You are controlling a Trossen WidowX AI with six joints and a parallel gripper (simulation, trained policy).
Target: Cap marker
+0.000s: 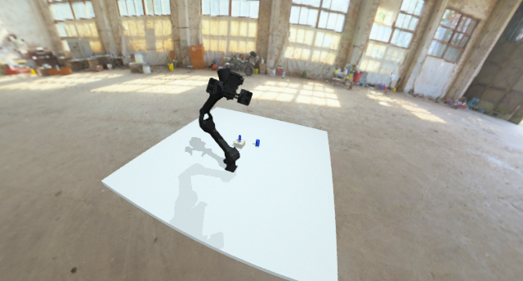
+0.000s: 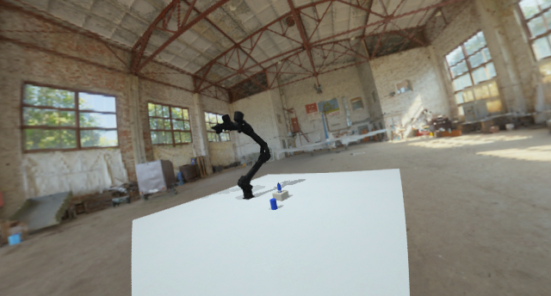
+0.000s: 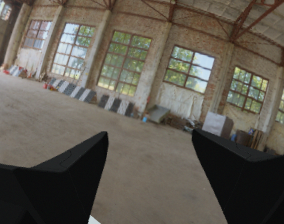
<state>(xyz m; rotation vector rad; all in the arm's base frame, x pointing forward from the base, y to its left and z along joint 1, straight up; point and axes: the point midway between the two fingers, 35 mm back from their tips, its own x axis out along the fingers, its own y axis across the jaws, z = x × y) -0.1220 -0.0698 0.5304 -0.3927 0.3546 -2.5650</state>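
My gripper tip is 460 mm short of the blue cap, 20 mm to the right of it and 510 mm above it. The rest, counted from my gripper tip: holder block 400 mm ahead, 140 mm to the left, 520 mm below; then blue marker 400 mm ahead, 140 mm to the left, 460 mm below.
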